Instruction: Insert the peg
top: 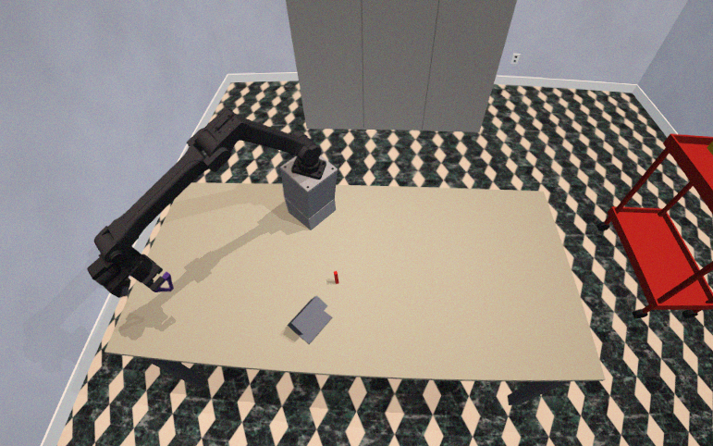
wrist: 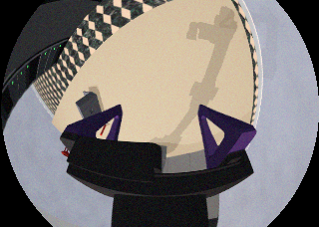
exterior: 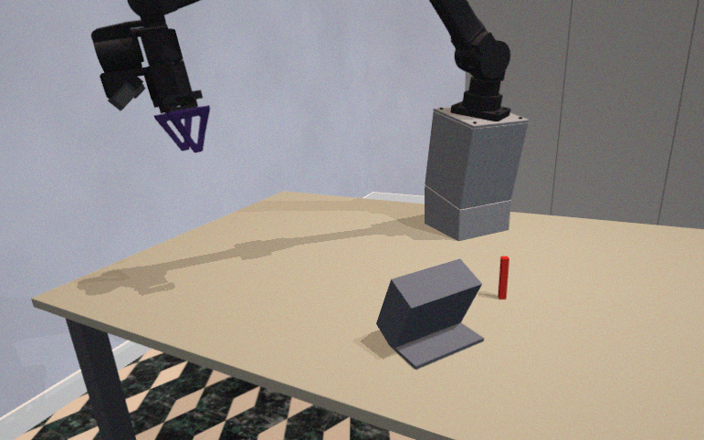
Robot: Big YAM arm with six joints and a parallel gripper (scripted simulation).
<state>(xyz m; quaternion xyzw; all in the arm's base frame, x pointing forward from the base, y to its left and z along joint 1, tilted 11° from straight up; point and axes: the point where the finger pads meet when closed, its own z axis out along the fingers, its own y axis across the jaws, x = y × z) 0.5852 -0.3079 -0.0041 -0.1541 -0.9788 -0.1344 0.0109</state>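
My gripper is now 49 cm to the right of the red peg, 28 cm past it and 25 cm above it.
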